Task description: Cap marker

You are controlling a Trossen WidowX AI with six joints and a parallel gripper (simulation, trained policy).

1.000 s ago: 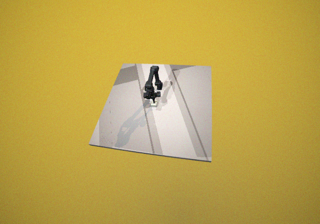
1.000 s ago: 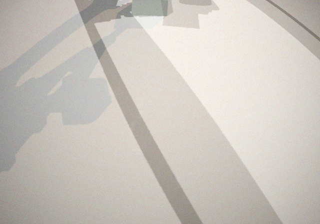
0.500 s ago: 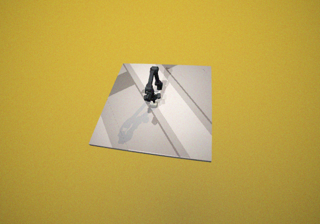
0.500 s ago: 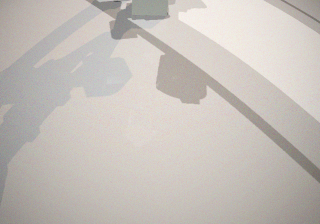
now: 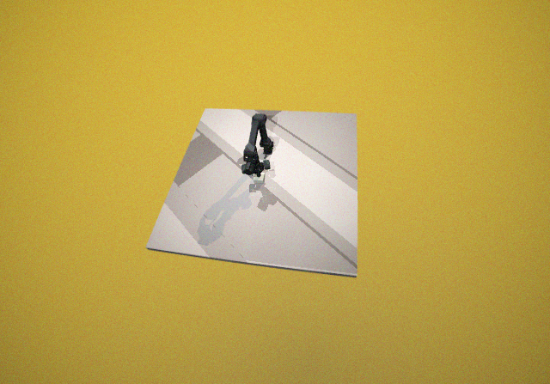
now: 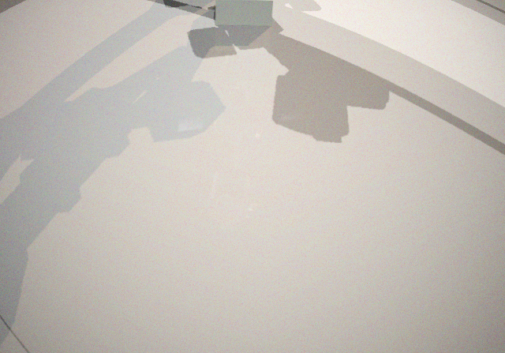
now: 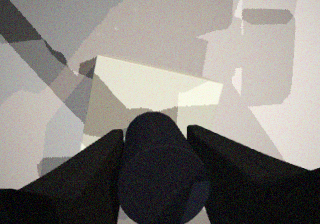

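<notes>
My gripper tip is 10 mm below the dark cap and 10 mm short of it. The rest, counted from my gripper tip: dark marker: 10 mm ahead, 10 mm above; then pale holder block: 50 mm below, 10 mm ahead.
</notes>
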